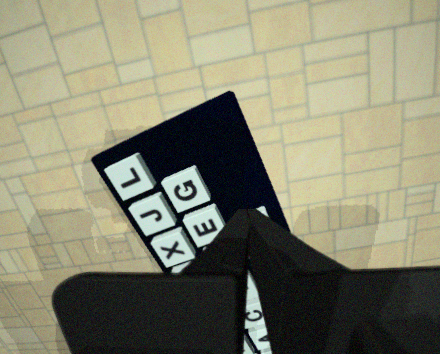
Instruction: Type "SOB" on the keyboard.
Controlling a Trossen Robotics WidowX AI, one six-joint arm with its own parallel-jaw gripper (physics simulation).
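Places are measured from the arm's base along level axes (x ahead, y left, z up), in centimetres.
Pixels of known places: gripper, between the fingertips: (246, 218).
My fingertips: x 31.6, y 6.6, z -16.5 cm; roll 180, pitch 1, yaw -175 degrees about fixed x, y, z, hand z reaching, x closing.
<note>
For each thing: its top centre in the pictures, then the offset to it from my fingertips. "*": a spot on its surface instead. Level surfaces: height alone.
- keyboard, centre of its top: (250, 309) dx -0.8, dy +5.9, dz -0.3 cm
- J, centre of its top: (151, 217) dx +4.4, dy +0.4, dz -0.3 cm
- X, centre of its top: (172, 250) dx +3.4, dy +2.3, dz -0.3 cm
- G, centre of its top: (185, 191) dx +2.8, dy -1.0, dz -0.3 cm
- E, centre of its top: (205, 228) dx +1.8, dy +0.9, dz -0.3 cm
- C key, centre of its top: (253, 315) dx -1.0, dy +6.4, dz -0.3 cm
- key whose white corner, a spot on its surface: (262, 211) * dx -0.7, dy -0.2, dz -0.3 cm
- tan surface, height of its surface: dz -2.0 cm
The keyboard (210, 135) is a dark slab with white letter keys, lying at a slant. White keys with L (129, 176), J (151, 214), X (172, 249), G (185, 189) and E (205, 226) show left of the fingers. A C key (253, 315) and part of an A key (263, 337) show through the gap between the finger bodies. My gripper (246, 218) is shut and empty, its tips together over the keyboard, in front of a key whose white corner (262, 211) peeks out. The fingers hide the keys behind them; S, O and B cannot be made out.
The keyboard lies on a tan surface (345, 130) with a stone-tile pattern. Its far edge and corners show above the fingers. Faint shadows fall on the surface left and right of the keyboard.
</note>
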